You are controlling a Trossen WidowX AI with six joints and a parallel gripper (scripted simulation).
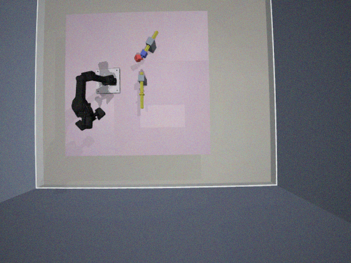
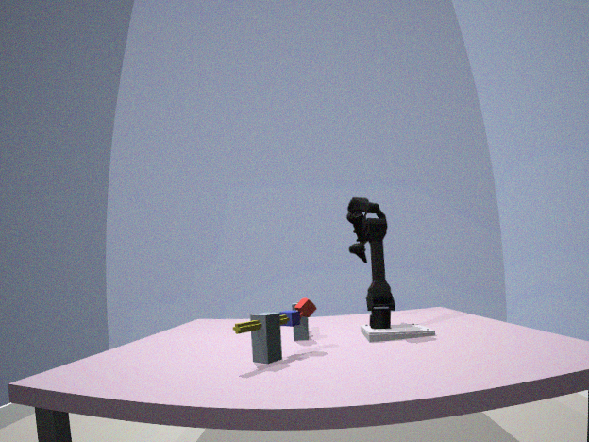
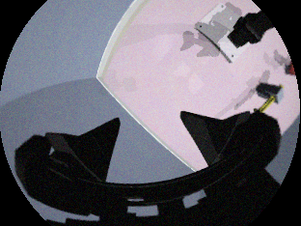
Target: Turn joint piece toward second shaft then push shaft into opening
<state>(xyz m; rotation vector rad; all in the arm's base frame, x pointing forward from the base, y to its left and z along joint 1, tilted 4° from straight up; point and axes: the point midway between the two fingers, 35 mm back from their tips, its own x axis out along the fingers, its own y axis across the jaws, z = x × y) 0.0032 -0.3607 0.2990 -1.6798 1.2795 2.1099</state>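
Right now my gripper tip is 550 mm to the right of the red joint piece, 270 mm short of it and 160 mm above it.
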